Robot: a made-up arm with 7 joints.
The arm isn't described. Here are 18 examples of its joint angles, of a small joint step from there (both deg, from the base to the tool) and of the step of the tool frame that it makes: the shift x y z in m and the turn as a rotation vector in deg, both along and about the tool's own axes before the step.
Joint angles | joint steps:
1: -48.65 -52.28 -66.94 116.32 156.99 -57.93 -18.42 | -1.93 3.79 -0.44 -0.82 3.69 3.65 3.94
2: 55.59 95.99 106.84 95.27 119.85 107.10 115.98 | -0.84 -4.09 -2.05 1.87 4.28 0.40 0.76
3: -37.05 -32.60 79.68 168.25 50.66 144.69 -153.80 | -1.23 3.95 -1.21 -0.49 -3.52 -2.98 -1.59
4: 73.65 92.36 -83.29 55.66 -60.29 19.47 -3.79 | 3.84 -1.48 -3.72 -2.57 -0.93 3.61 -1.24
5: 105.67 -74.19 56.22 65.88 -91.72 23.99 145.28 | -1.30 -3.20 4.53 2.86 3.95 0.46 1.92
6: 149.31 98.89 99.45 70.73 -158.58 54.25 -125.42 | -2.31 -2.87 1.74 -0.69 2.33 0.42 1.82
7: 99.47 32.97 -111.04 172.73 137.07 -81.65 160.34 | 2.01 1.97 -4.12 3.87 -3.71 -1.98 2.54
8: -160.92 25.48 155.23 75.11 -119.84 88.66 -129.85 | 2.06 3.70 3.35 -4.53 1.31 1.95 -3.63
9: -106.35 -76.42 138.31 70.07 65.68 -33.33 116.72 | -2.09 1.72 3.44 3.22 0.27 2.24 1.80
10: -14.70 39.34 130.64 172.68 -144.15 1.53 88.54 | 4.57 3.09 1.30 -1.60 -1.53 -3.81 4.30
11: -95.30 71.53 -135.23 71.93 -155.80 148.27 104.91 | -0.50 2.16 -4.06 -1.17 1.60 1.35 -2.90
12: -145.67 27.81 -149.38 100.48 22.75 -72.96 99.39 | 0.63 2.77 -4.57 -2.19 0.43 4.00 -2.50
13: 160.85 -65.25 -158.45 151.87 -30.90 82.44 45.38 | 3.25 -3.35 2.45 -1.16 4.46 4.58 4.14
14: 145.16 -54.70 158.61 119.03 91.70 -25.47 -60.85 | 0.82 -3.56 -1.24 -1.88 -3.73 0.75 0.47
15: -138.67 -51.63 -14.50 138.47 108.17 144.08 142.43 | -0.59 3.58 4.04 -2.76 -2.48 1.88 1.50
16: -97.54 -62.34 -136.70 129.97 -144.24 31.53 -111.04 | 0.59 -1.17 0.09 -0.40 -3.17 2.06 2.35
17: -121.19 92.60 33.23 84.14 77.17 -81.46 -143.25 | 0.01 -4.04 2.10 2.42 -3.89 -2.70 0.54
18: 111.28 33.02 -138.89 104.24 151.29 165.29 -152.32 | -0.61 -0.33 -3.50 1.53 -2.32 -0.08 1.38
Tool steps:
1: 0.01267 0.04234 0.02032 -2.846 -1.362 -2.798
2: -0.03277 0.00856 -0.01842 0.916 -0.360 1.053
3: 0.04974 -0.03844 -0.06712 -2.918 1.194 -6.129
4: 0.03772 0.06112 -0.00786 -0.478 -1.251 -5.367
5: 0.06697 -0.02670 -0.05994 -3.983 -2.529 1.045
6: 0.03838 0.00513 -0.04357 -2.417 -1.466 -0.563
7: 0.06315 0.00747 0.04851 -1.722 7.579 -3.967
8: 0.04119 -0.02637 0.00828 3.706 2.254 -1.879
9: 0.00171 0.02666 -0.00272 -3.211 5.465 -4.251
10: 0.03830 0.07109 -0.01936 -8.106 -2.326 -4.543
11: -0.02014 0.03714 -0.00477 6.069 2.225 3.824
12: -0.01333 -0.01109 -0.02732 6.338 0.163 1.122
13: -0.02172 0.04598 -0.11657 2.158 -4.951 -9.407
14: 0.00605 0.05777 -0.04080 6.620 -2.956 0.150
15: 0.00896 -0.08061 -0.06055 -2.919 6.510 -4.836
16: -0.01120 0.00005 0.02805 0.005 -1.016 0.167
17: 0.03143 0.02575 0.08716 -2.802 8.559 -2.632
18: -0.00703 -0.00810 0.02229 -4.330 -3.450 -2.327
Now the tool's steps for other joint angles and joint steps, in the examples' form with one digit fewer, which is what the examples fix.
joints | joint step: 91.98 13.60 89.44 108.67 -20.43 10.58 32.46 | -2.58 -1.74 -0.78 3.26 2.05 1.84 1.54
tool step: 0.0078 -0.0426 0.0258 -0.79 3.96 0.89
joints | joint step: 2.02 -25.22 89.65 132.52 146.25 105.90 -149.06 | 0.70 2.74 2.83 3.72 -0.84 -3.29 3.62
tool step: -0.0359 -0.0039 0.0477 -0.26 3.14 0.39
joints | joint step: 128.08 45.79 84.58 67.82 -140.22 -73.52 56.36 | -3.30 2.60 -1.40 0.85 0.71 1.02 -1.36
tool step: 0.0513 -0.0064 -0.0056 2.52 5.83 -1.80
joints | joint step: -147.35 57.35 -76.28 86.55 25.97 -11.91 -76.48 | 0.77 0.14 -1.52 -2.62 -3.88 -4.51 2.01
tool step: 0.0126 0.0016 -0.0045 3.44 1.98 -0.61
